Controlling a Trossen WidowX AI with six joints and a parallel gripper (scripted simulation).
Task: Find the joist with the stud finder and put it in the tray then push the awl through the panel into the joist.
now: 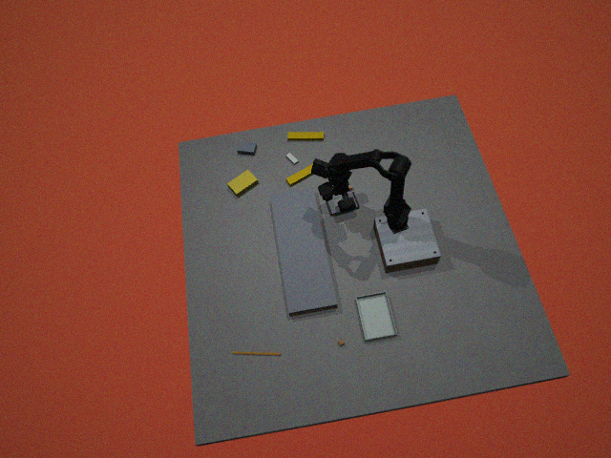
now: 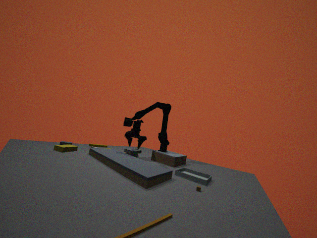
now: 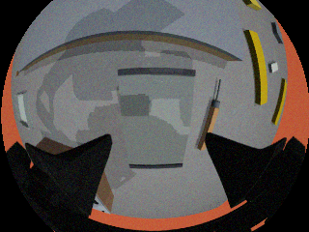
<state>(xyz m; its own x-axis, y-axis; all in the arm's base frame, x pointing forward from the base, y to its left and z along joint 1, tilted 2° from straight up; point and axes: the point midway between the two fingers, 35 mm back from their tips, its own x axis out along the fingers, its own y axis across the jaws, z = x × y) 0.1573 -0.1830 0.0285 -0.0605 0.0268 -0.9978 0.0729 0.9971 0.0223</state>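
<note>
The stud finder lies 1 cm behind my gripper tip and 6 cm below it. The rest, counted from my gripper tip: white piece: 11 cm ahead, 32 cm to the right, 7 cm below; then awl: 9 cm to the right, 7 cm below; then tray: 6 cm ahead, 47 cm to the left, 6 cm below.
</note>
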